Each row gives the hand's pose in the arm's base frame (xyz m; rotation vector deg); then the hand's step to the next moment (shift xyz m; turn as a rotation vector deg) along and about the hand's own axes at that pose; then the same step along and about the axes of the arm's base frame.
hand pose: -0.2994 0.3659 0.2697 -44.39 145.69 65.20
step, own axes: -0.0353 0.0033 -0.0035 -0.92 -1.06 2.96
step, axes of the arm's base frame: 0.0273 0.0121 0.0194 1.39 1.96 -2.23
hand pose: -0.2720 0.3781 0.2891 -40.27 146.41 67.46
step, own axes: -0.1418 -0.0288 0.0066 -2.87 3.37 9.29
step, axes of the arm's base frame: 0.1363 0.0348 0.0345 0.87 9.90 -2.66
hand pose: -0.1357 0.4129 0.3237 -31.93 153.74 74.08
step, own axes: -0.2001 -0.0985 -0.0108 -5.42 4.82 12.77
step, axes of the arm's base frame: 0.2226 -0.0090 -0.0144 2.49 14.13 -3.14
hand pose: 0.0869 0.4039 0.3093 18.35 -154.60 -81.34
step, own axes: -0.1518 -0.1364 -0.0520 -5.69 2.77 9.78
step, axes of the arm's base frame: 0.1768 -0.0837 -0.0780 3.54 10.65 -3.12
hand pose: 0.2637 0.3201 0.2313 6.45 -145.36 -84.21
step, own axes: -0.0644 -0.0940 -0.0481 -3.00 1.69 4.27
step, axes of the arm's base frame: 0.0697 -0.0770 -0.0671 2.07 4.98 -1.02
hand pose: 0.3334 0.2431 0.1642 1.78 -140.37 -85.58
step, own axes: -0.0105 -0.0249 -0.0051 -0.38 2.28 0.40
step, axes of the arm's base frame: 0.0083 -0.0144 -0.0219 0.55 1.47 1.74
